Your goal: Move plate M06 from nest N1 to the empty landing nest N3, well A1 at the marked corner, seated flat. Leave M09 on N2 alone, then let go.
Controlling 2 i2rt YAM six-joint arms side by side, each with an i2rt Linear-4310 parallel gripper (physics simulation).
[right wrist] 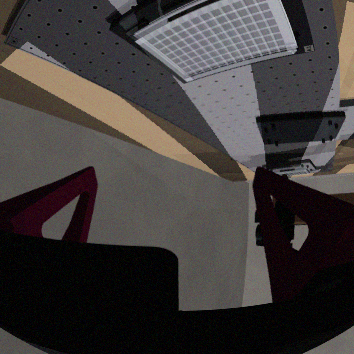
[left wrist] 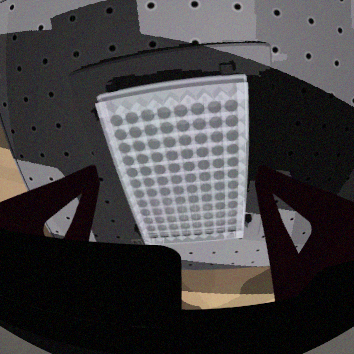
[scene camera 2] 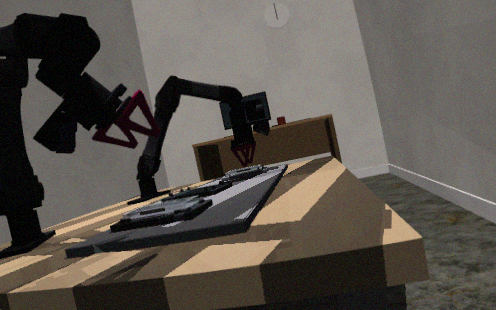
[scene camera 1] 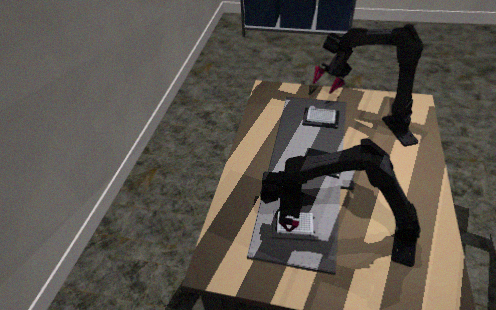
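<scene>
One white well plate [scene camera 1: 305,223] [scene camera 2: 245,171] [left wrist: 180,165] sits low on a light nest at the near end of the board in scene camera 1. My left gripper [scene camera 1: 289,224] [scene camera 2: 245,163] [left wrist: 176,173] is open above it, fingers toward its two long sides. A second plate [scene camera 1: 321,115] [scene camera 2: 165,207] [right wrist: 220,40] rests on a black nest [scene camera 1: 306,124] [right wrist: 306,50] at the far end. An empty black nest [right wrist: 300,131] lies between them, mostly hidden by the left arm in scene camera 1. Plate and nest labels are unreadable. My right gripper [scene camera 1: 328,80] [scene camera 2: 127,125] [right wrist: 174,175] is open, raised beyond the far plate.
The perforated board [scene camera 1: 300,145] [scene camera 2: 225,220] [left wrist: 30,90] [right wrist: 220,95] lies on the striped-lit wooden table [scene camera 1: 240,272] [scene camera 2: 325,205]. The left arm [scene camera 1: 335,162] [scene camera 2: 200,90] reaches across the board's middle. Dark blue bins [scene camera 1: 297,12] and a wooden cabinet [scene camera 2: 295,140] stand beyond the table.
</scene>
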